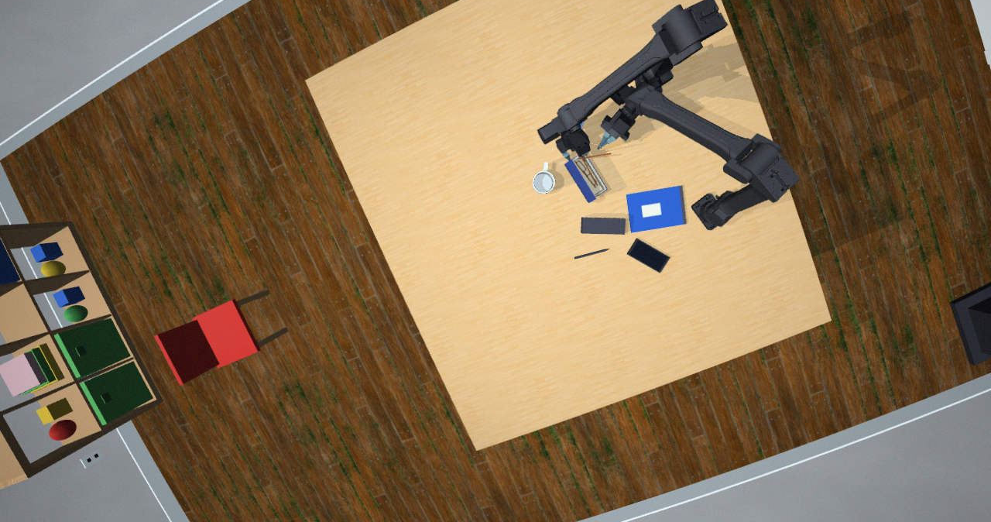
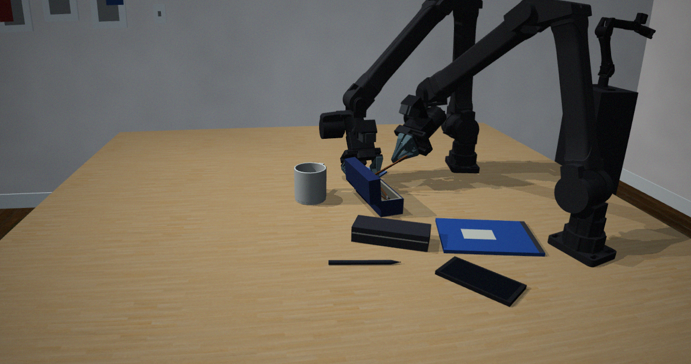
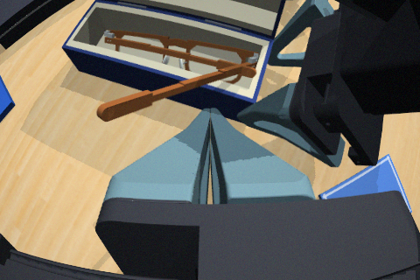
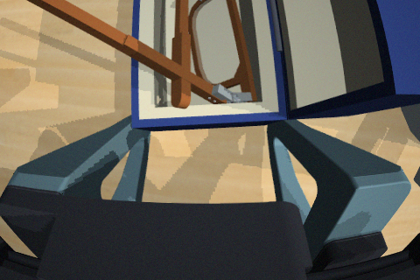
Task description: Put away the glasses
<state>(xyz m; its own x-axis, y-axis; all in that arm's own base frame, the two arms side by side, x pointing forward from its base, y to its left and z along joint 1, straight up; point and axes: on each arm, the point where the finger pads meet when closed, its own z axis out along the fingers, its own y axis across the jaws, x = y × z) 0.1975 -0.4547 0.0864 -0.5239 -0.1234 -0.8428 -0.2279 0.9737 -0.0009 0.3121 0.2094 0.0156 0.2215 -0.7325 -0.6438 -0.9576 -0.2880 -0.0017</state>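
My left gripper is now 90 mm short of the blue glasses case, 70 mm to the right of it and 40 mm above it. The rest, counted from my left hand: grey mug 230 mm ahead, 50 mm below, 20 mm to the left; then black box 270 mm to the left, 100 mm ahead, 70 mm below.
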